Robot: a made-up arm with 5 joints.
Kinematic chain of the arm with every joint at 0, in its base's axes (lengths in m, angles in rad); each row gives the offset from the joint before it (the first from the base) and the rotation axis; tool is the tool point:
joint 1: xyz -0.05 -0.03 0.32 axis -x
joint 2: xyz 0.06 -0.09 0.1 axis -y
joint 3: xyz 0 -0.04 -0.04 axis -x
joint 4: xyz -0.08 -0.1 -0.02 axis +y
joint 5: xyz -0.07 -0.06 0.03 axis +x
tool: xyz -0.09 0.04 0
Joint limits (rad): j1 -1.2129..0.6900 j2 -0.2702..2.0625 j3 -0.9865..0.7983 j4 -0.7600..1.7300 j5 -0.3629..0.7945
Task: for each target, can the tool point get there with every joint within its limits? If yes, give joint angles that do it. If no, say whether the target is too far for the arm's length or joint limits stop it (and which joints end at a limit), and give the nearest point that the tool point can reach.
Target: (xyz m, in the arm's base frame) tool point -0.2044 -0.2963 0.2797
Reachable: yes | joints -0.2321 -0.0066 -0.8408 0.3732 0.2883
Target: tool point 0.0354 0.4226 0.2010
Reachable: no: joint limits stop it (at a limit: joint 1, joint 3, joint 4, joint 5) | nearest point 0.0232 0.1162 0.1601 | short by 0.309 m
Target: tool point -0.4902 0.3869 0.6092
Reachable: no: too far | nearest point -0.1751 0.0112 0.6020 | short by 0.490 m
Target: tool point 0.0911 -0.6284 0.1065
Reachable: no: too far | nearest point 0.0794 -0.3505 0.2056 | short by 0.295 m
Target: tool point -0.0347 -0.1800 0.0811
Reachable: yes | joints -0.6334 1.5344 -0.1003 0.4344 0.4443
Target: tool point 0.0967 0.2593 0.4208
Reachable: no: joint limits stop it (at a limit: joint 1, joint 2, joint 3) | nearest point 0.0196 0.0373 0.5846 | short by 0.286 m
